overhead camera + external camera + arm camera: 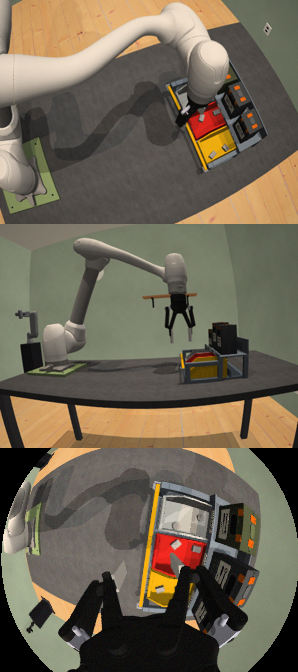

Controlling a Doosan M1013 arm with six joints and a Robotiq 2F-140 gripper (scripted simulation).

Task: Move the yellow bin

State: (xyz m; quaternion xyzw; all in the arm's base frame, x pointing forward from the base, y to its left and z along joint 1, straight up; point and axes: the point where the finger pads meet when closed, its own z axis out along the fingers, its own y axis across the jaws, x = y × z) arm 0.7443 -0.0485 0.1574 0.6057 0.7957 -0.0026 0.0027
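Now: hand 11 cm above the yellow bar. The rest, counted from my hand: yellow open bin: 13 cm below, 11 cm to the right, 10 cm ahead; grey bin: 13 cm below, 11 cm to the left, 11 cm ahead; red bin: 13 cm below, 10 cm ahead.
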